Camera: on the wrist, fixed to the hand. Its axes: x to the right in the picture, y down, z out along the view.
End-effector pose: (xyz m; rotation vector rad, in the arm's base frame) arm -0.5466 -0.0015 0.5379 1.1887 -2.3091 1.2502
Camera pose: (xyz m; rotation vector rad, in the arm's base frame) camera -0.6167 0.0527 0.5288 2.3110 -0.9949 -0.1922
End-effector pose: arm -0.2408 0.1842 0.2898 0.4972 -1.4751 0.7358
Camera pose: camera -0.2605 0.2710 0.2868 1.1878 -1.1639 -0.9980
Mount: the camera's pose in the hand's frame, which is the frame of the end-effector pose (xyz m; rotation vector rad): 0.0101 0.0746 -0.0476 -0.5216 -0.4786 -1.5360
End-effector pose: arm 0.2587 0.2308 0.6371 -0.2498 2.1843 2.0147
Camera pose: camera 0.2316 0.1891 0.7110 -0.9726 0.5807 1.3169
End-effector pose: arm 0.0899 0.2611 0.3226 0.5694 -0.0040 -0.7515
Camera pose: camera 0.1550 0.3216 0.3168 -0.2497 0.2017 -2.2791
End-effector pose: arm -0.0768 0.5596 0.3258 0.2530 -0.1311 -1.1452
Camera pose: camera 0.0042 0.5856 0.2994 -0.5176 -0.0315 -2.6924
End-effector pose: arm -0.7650 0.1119 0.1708 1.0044 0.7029 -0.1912
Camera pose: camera -0.7448 0.1932 0.2011 -0.2684 0.8759 -1.4410
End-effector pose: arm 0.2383 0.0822 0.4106 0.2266 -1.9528 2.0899
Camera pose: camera 0.2095 0.1264 0.3388 1.5579 -1.4535 0.5281
